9 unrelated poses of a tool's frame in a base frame.
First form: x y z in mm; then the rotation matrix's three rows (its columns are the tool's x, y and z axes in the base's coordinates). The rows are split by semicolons.
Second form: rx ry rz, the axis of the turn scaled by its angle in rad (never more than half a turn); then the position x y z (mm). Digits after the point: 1 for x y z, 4 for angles.
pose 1, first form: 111.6 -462.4 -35.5; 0.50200 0.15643 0.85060; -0.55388 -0.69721 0.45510; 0.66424 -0.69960 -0.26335
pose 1, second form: -2.0151 0.3252 -1.2396 111.6 -462.4 -35.5
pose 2, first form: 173.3 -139.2 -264.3; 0.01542 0.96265 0.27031; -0.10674 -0.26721 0.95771; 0.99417 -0.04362 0.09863
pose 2, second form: -1.3391 -0.9681 -1.4301 173.3 -139.2 -264.3
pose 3, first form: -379.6 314.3 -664.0; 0.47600 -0.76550 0.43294; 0.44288 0.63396 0.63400; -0.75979 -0.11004 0.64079
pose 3, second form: -0.4760 0.7631 0.7731 -379.6 314.3 -664.0
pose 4, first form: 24.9 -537.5 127.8; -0.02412 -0.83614 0.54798; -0.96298 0.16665 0.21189; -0.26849 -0.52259 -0.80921
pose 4, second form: -1.6981 1.8877 -0.2932 24.9 -537.5 127.8
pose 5, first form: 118.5 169.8 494.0; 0.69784 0.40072 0.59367; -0.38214 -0.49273 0.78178; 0.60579 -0.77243 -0.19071
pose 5, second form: -1.8631 -0.0145 -0.9384 118.5 169.8 494.0
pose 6, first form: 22.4 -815.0 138.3; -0.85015 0.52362 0.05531; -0.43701 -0.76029 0.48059; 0.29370 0.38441 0.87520
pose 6, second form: -0.2535 -0.6284 -2.5321 22.4 -815.0 138.3
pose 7, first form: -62.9 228.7 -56.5; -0.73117 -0.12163 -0.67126; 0.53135 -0.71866 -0.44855; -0.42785 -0.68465 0.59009
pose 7, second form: -0.8872 -0.9147 2.4537 -62.9 228.7 -56.5
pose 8, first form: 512.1 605.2 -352.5; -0.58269 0.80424 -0.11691; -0.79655 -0.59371 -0.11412; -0.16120 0.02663 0.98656
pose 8, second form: 0.1933 0.0608 -2.1986 512.1 605.2 -352.5
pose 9, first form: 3.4 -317.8 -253.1; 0.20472 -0.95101 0.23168; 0.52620 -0.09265 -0.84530; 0.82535 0.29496 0.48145
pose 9, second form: 1.0338 -0.5383 1.3393 3.4 -317.8 -253.1
